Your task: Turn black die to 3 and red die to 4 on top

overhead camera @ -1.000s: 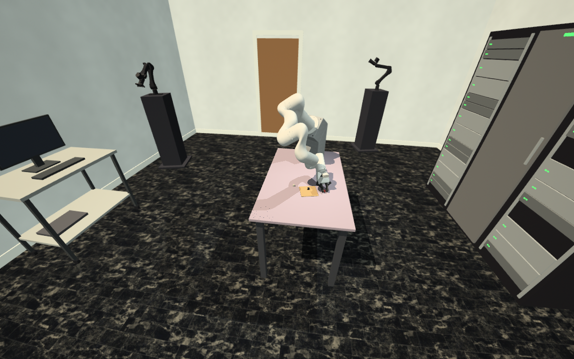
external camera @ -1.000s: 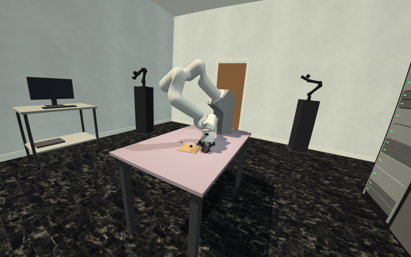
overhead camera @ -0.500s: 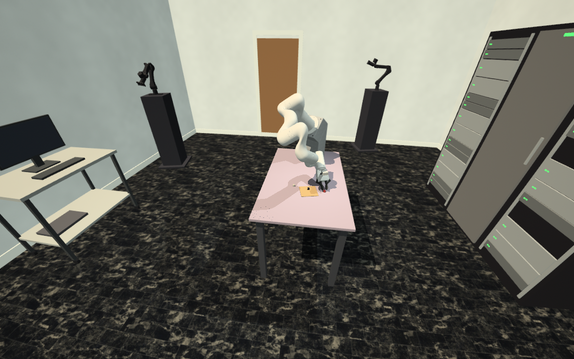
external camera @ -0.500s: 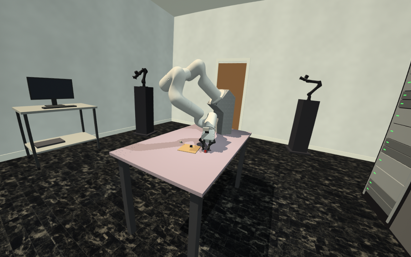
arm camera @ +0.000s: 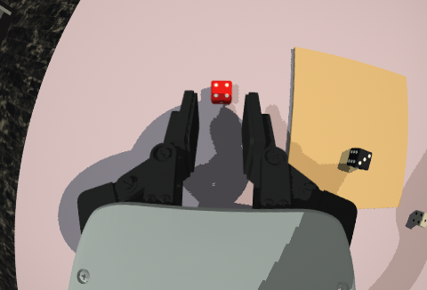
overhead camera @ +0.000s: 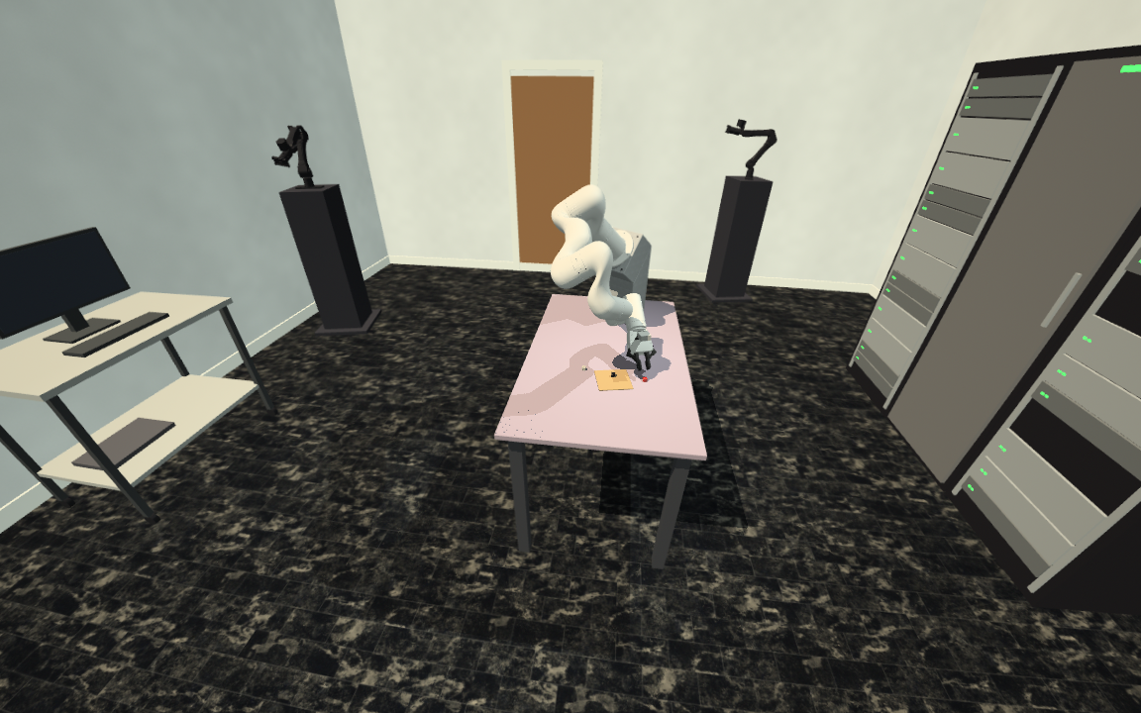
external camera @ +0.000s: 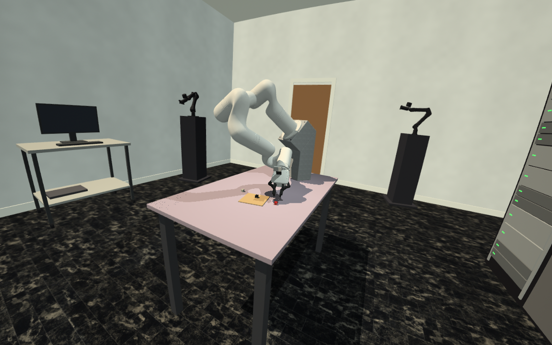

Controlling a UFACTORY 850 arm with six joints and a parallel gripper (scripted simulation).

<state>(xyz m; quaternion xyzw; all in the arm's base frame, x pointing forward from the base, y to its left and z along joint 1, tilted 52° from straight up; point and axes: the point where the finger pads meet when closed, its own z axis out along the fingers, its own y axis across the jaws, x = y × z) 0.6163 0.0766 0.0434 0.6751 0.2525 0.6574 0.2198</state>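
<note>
The red die lies 3 cm ahead of my hand and 5 cm below it. Round my hand: mat: 2 cm ahead, 13 cm to the right, 6 cm below; then white die: 7 cm behind, 24 cm to the right, 5 cm below; then black die: 1 cm behind, 12 cm to the right, 5 cm below.
</note>
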